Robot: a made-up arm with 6 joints.
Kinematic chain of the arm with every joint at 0, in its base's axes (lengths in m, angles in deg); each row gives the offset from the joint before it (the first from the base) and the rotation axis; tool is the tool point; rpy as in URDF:
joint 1: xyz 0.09 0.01 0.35 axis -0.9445 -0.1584 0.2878
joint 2: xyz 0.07 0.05 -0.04 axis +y
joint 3: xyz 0.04 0 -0.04 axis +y
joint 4: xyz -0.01 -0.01 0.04 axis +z
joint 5: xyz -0.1 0 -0.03 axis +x
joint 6: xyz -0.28 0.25 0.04 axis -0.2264 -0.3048 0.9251
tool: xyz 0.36 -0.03 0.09 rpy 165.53 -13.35 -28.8
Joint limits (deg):
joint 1: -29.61..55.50
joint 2: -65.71..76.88
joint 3: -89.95..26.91
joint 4: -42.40..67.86
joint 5: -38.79..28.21
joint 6: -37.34..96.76
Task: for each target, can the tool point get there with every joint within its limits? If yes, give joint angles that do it. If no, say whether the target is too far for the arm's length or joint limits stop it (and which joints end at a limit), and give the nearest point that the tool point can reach.
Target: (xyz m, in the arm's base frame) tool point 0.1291 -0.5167 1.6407
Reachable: no: too far | nearest point 0.1306 -0.2283 0.9870 | short by 0.714 m
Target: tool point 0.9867 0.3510 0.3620
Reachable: no: joint limits stop it (at a limit: joint 1, joint 3, joint 5, joint 6) | nearest point 0.9194 0.3248 0.3579 | short by 0.072 m
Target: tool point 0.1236 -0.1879 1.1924
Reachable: no: joint limits stop it (at a limit: joint 1, joint 2, joint 5, joint 6) | nearest point 0.1252 -0.1372 1.0203 | short by 0.179 m
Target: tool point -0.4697 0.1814 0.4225
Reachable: yes | joints -3.08 10.51 14.48 51.90 -32.16 77.63
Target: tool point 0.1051 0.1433 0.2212
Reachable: yes | joints -13.77 19.64 -78.79 20.56 -30.32 -27.00
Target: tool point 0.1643 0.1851 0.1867
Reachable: yes | joints 35.52 -8.42 15.22 -6.18 -31.85 -11.64
